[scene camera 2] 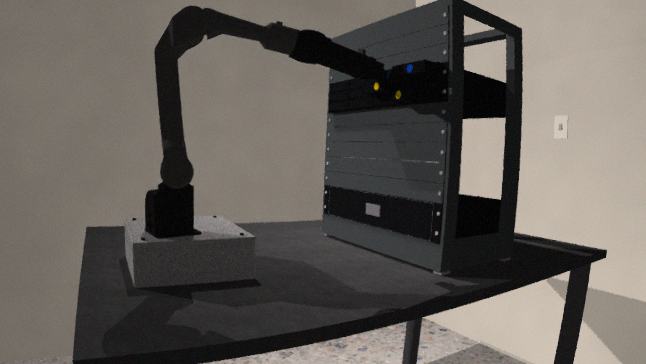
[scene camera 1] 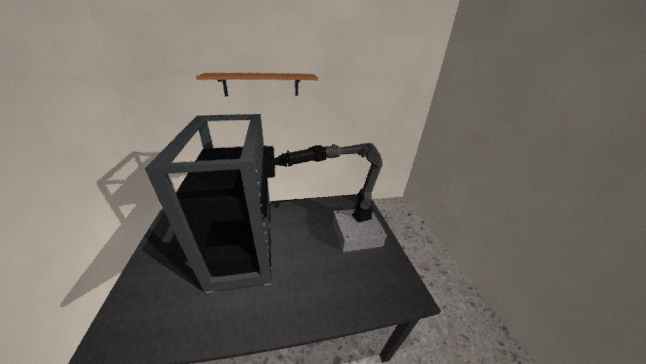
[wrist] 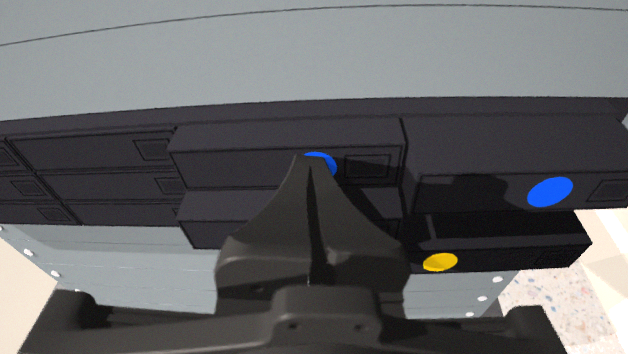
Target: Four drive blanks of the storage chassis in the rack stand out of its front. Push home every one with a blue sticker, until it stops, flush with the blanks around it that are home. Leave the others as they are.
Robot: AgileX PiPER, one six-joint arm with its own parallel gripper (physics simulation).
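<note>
My gripper [scene camera 1: 275, 161] [scene camera 2: 384, 75] [wrist: 307, 173] is shut and empty, its fingertips at the front of the upper middle blank [wrist: 230, 170], partly over its blue sticker [wrist: 330, 164]. That blank stands out a little. The upper right blank [wrist: 500, 145] [scene camera 2: 421, 67], with a blue sticker [wrist: 550, 191] [scene camera 2: 410, 68], stands out much further. The lower right blank [wrist: 500, 256] has a yellow sticker [wrist: 440, 262] [scene camera 2: 398, 94] and stands out. The lower middle blank [wrist: 210, 233] stands out further than the one above; its yellow sticker [scene camera 2: 376, 86] is hidden by the gripper in the wrist view.
Flush blanks [wrist: 105, 152] lie left of the protruding ones. Grey panels [wrist: 300, 55] [scene camera 2: 385, 145] cover the rack front above and below the chassis. The rack [scene camera 1: 255, 200] [scene camera 2: 454, 150] stands on a dark table [scene camera 1: 310, 300] [scene camera 2: 300, 317]. The arm's base sits on a speckled block [scene camera 1: 365, 236] [scene camera 2: 195, 260].
</note>
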